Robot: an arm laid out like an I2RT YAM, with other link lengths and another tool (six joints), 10 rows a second.
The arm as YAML. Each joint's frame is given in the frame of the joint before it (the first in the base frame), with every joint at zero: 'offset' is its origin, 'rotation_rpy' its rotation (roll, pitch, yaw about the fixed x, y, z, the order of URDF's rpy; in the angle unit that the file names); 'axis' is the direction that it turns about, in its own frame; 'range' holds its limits. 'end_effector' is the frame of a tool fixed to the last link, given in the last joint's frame.
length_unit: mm
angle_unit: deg
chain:
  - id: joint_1
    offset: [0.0, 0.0, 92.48]
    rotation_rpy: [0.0, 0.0, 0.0]
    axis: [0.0, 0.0, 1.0]
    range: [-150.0, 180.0]
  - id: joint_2
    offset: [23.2, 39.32, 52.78]
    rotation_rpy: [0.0, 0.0, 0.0]
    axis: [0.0, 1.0, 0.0]
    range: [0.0, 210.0]
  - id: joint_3
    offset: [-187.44, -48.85, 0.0]
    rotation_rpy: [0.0, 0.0, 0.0]
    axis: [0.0, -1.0, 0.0]
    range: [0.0, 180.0]
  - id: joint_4
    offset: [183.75, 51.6, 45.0]
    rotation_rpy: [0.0, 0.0, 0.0]
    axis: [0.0, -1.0, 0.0]
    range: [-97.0, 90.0]
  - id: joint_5
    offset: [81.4, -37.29, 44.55]
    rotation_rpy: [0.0, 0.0, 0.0]
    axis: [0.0, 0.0, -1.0]
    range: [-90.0, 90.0]
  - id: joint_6
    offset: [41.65, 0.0, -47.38]
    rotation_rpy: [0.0, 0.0, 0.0]
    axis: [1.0, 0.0, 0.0]
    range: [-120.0, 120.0]
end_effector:
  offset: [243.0, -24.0, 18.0]
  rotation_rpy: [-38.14, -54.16, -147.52]
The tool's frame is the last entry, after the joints.
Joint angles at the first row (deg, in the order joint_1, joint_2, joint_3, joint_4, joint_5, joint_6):
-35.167 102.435 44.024 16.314 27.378 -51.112
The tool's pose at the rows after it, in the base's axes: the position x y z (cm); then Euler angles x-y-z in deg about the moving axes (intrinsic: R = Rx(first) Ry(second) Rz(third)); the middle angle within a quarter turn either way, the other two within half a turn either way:
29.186 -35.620 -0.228 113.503 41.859 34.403
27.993 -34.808 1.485 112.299 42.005 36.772
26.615 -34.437 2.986 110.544 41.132 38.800
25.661 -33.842 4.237 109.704 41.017 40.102
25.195 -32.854 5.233 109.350 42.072 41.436
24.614 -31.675 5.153 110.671 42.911 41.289
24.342 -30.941 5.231 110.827 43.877 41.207
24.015 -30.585 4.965 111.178 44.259 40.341
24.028 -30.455 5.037 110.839 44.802 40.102
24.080 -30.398 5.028 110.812 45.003 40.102
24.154 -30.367 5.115 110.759 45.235 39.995
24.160 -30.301 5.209 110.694 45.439 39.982
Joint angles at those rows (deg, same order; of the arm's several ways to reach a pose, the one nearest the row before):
-35.408 94.254 40.700 9.770 25.867 -49.292
-35.863 85.554 37.753 4.684 25.052 -48.183
-36.116 78.551 35.761 0.331 25.658 -47.094
-36.285 72.090 34.722 -4.666 25.504 -46.449
-36.387 65.551 33.692 -9.624 24.140 -46.028
-36.357 60.558 32.387 -14.011 22.818 -45.718
-36.297 56.708 30.666 -15.806 22.008 -46.143
-36.300 54.640 28.897 -16.017 21.884 -46.935
-36.300 53.392 27.811 -15.586 21.715 -47.653
-36.300 53.173 27.585 -15.461 21.560 -47.770
-36.296 52.958 27.556 -15.471 21.442 -48.017
-36.340 52.420 27.460 -15.751 21.277 -48.202

